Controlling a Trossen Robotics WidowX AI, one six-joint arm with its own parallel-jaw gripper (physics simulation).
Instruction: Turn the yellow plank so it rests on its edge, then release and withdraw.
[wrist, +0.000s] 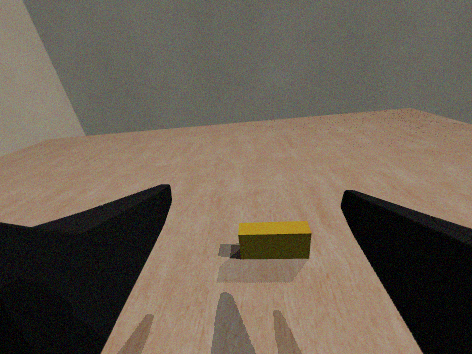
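Note:
The yellow plank (274, 245) stands on its long narrow edge on the wooden table top, right of the middle of the wrist view. Its bright narrow face is up and its broad, darker side faces the camera. My gripper (256, 195) is wide open and empty. The plank shows between the two black fingers but lies beyond them, with table showing on both sides, and neither finger touches it. The plank's far side is hidden.
The wooden table (210, 165) stretches to a far edge before a grey wall (250, 60). A pale surface (30, 80) stands at the upper left. Shadows of the gripper fall on the table at the bottom of the view.

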